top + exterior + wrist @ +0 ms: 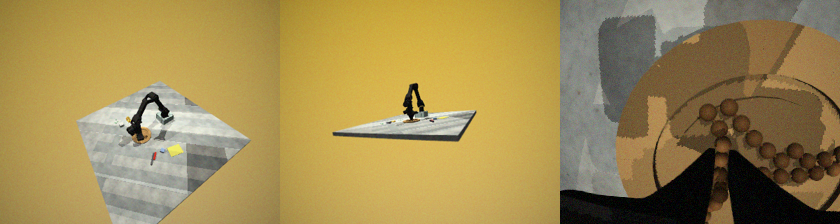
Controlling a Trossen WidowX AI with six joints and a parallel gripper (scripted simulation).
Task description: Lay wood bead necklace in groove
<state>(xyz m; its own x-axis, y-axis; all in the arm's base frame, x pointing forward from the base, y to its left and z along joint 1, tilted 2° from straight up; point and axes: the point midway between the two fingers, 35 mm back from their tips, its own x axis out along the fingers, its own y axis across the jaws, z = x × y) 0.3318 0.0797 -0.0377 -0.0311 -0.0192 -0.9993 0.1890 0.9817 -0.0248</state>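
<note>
Right now the round bead board is 30 mm behind my gripper tip, 20 mm to the right of it and 10 mm below it. Round my gripper tip: thin grey stick (150 mm behind, 110 mm to the left, 10 mm below); then red-handled tool (250 mm to the left, 30 mm behind, 10 mm below); then small blue block (230 mm to the left, 130 mm behind, 10 mm below).
</note>
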